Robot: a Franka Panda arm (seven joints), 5 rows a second.
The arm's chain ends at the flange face. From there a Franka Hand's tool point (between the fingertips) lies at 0.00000 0.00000 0.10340 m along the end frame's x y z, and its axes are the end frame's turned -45 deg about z.
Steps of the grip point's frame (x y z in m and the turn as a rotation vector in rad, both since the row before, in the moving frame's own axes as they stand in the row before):
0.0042, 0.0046, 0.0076, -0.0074, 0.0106, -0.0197
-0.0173, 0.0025, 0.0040, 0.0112, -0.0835, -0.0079
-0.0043, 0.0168, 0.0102, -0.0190, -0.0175, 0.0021
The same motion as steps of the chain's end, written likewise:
0.0049, 0.0005, 0.0076, 0.0023, 0.0127, -0.0197
-0.0036, 0.0087, 0.0044, -0.0511, -0.0670, -0.0079
0.0087, 0.0123, 0.0102, -0.0258, 0.0011, 0.0021

